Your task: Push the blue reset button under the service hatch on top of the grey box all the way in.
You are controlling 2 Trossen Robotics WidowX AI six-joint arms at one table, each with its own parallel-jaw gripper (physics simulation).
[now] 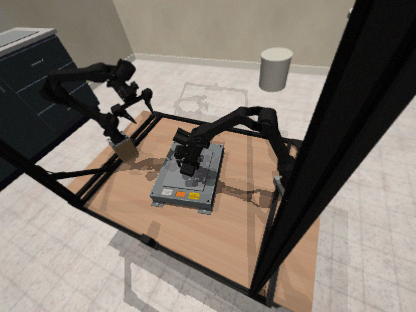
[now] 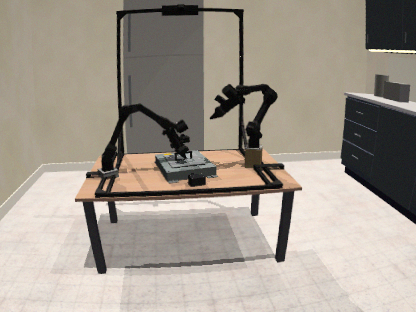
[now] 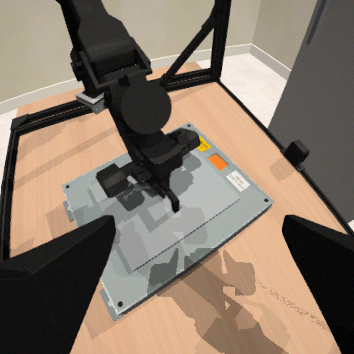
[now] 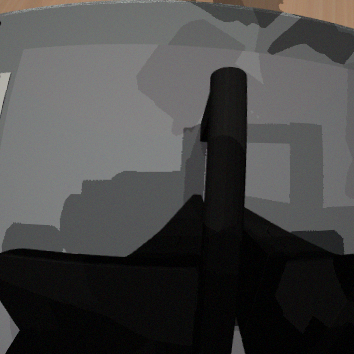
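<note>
The grey box (image 1: 176,201) (image 2: 180,175) (image 3: 112,285) (image 4: 75,25) lies on the wooden table. Its service hatch (image 3: 145,247) (image 4: 100,100) is a flat lighter panel, lying down on the box top. A black bar handle (image 2: 190,155) (image 3: 175,202) (image 4: 227,125) stands on the hatch. My right gripper (image 2: 183,154) (image 4: 206,203) is shut on the handle, one finger on each side of the bar. My left gripper (image 1: 143,116) (image 2: 214,116) (image 3: 199,223) is open and empty, raised above and beside the box. The blue reset button does not show; the hatch hides what lies under it.
White, orange (image 1: 180,194) (image 3: 218,161) and yellow (image 1: 194,196) (image 3: 202,144) labels sit along one end of the box. A black frame (image 2: 120,75) surrounds the table (image 1: 235,235) (image 2: 235,182). A brown block (image 1: 125,151) (image 2: 253,157) stands under the left arm's base.
</note>
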